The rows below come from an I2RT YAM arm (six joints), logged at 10 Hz.
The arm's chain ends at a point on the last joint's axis. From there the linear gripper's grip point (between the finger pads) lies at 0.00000 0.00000 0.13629 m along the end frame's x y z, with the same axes.
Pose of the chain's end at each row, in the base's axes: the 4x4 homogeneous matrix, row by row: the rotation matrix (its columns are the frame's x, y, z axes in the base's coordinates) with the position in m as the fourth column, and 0 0 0 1 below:
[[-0.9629 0.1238 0.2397 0.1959], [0.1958 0.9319 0.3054 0.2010], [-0.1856 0.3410 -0.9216 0.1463], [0 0 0 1]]
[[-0.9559 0.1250 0.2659 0.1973], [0.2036 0.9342 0.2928 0.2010], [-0.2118 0.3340 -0.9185 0.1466], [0 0 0 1]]
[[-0.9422 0.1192 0.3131 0.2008], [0.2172 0.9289 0.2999 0.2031], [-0.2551 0.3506 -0.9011 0.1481], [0 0 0 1]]
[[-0.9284 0.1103 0.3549 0.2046], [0.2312 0.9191 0.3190 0.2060], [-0.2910 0.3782 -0.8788 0.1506], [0 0 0 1]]
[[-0.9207 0.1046 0.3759 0.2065], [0.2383 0.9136 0.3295 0.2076], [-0.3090 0.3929 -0.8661 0.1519], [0 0 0 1]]
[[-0.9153 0.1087 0.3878 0.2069], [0.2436 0.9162 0.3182 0.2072], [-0.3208 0.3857 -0.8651 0.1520], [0 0 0 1]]
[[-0.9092 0.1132 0.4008 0.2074], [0.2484 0.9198 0.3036 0.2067], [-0.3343 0.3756 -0.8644 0.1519], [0 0 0 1]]
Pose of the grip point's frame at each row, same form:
[[-0.9629 0.1238 0.2397 0.2286], [0.1958 0.9319 0.3054 0.2426], [-0.1856 0.3410 -0.9216 0.0207], [0 0 0 1]]
[[-0.9559 0.1250 0.2659 0.2335], [0.2036 0.9342 0.2928 0.2409], [-0.2118 0.3340 -0.9185 0.0214], [0 0 0 1]]
[[-0.9422 0.1192 0.3131 0.2435], [0.2172 0.9289 0.2999 0.2440], [-0.2551 0.3506 -0.9011 0.0253], [0 0 0 1]]
[[-0.9284 0.1103 0.3549 0.2530], [0.2312 0.9191 0.3190 0.2495], [-0.2910 0.3782 -0.8788 0.0308], [0 0 0 1]]
[[-0.9207 0.1046 0.3759 0.2577], [0.2383 0.9136 0.3295 0.2525], [-0.3090 0.3929 -0.8661 0.0339], [0 0 0 1]]
[[-0.9153 0.1087 0.3878 0.2598], [0.2436 0.9162 0.3182 0.2506], [-0.3208 0.3857 -0.8651 0.0341], [0 0 0 1]]
[[-0.9092 0.1132 0.4008 0.2620], [0.2484 0.9198 0.3036 0.2481], [-0.3343 0.3756 -0.8644 0.0341], [0 0 0 1]]

